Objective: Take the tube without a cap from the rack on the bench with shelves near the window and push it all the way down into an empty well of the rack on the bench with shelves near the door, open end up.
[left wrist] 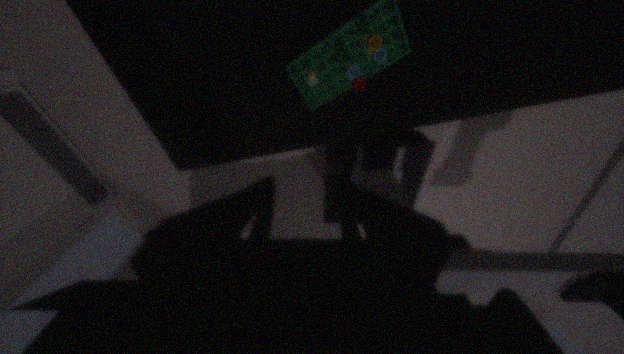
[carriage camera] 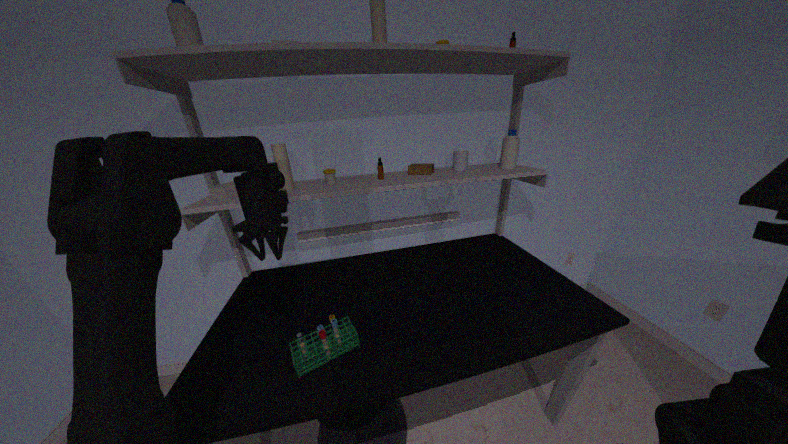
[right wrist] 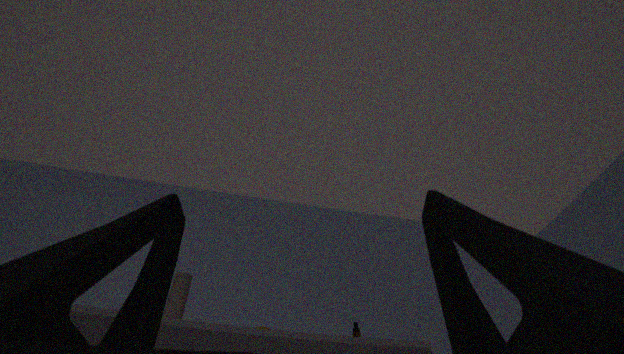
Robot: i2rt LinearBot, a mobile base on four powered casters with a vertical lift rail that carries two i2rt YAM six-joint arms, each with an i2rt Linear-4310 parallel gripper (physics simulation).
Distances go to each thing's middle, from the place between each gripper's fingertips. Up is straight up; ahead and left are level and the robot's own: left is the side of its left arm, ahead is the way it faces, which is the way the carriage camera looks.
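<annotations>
The green rack (carriage camera: 316, 357) is 3 cm ahead of my left hand, 6 cm to the right of it and 35 cm below it.
From my right hand I find the same green rack 580 mm to the left of that hand, 640 mm below it and 370 mm ahead of it.
</annotations>
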